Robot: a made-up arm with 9 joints. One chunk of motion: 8 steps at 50 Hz.
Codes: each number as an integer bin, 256 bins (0 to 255) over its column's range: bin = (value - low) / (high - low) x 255, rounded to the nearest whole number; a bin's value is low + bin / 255 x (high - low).
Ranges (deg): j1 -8..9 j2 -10..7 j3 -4..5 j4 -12..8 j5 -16..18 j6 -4..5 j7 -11..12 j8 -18..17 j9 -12..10
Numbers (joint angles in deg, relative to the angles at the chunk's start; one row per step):
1: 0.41 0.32 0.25 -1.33 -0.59 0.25 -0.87 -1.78 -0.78
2: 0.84 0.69 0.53 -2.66 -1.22 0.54 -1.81 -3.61 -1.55
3: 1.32 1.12 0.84 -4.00 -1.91 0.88 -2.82 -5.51 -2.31
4: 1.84 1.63 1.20 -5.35 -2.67 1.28 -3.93 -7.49 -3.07
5: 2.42 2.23 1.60 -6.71 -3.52 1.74 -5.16 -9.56 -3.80
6: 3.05 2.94 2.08 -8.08 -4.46 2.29 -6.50 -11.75 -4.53
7: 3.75 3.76 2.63 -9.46 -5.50 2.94 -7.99 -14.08 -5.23
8: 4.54 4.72 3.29 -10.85 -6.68 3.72 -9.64 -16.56 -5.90
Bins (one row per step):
1: 126 155 120 136 116 120 112 118 130
2: 133 160 128 119 111 129 102 105 121
3: 140 167 137 102 106 138 91 91 112
4: 148 174 147 85 100 150 78 77 104
5: 156 183 159 67 94 163 65 61 95
6: 166 194 172 50 87 178 50 46 87
7: 176 206 188 32 79 197 33 29 78
8: 188 221 207 15 70 219 15 10 71

